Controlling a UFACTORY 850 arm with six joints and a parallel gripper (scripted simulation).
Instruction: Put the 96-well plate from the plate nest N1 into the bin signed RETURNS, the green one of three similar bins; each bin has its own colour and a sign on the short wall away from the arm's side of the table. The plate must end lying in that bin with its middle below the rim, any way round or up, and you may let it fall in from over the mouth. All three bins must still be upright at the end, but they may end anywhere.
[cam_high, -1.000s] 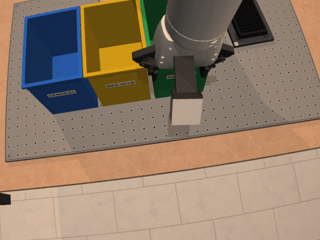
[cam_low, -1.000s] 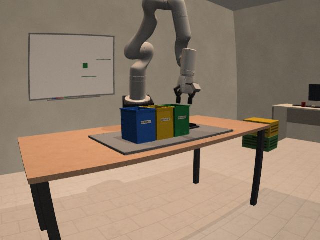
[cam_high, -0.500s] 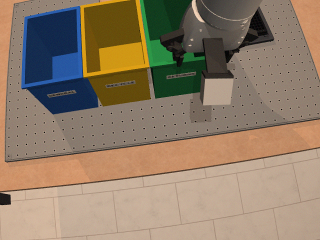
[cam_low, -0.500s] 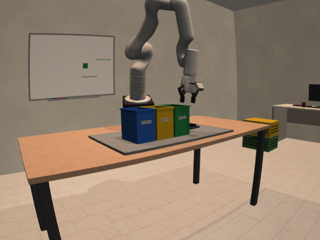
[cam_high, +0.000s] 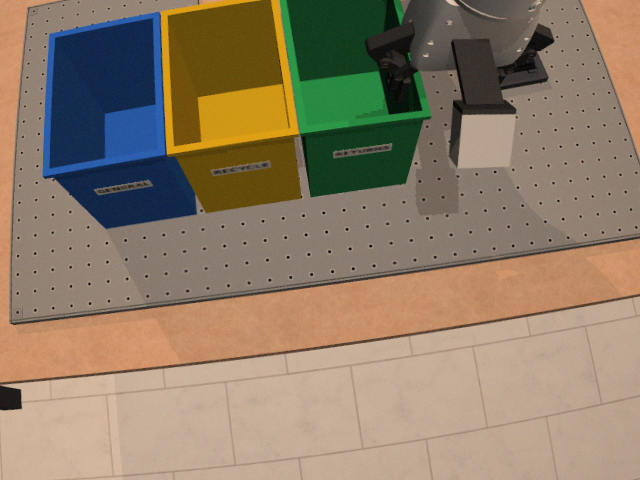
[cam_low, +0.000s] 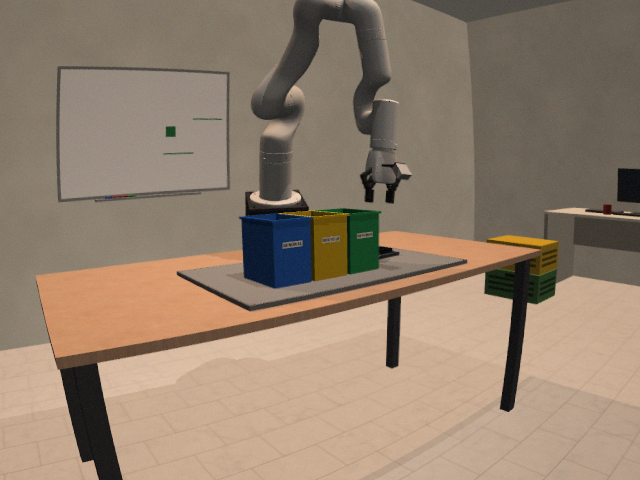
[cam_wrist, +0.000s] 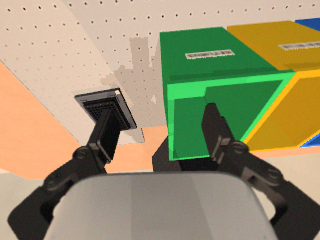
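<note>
Right now my hand is 210 mm past the black 96-well plate, 200 mm above it and 110 mm to the right of it. From my hand the other things lie so: yellow recycle bin: 220 mm to the right, 130 mm below, 40 mm behind; then dark plate nest N1: 210 mm below, 210 mm behind, 110 mm to the left; then green returns bin: 130 mm below, 90 mm to the right, 60 mm behind.
</note>
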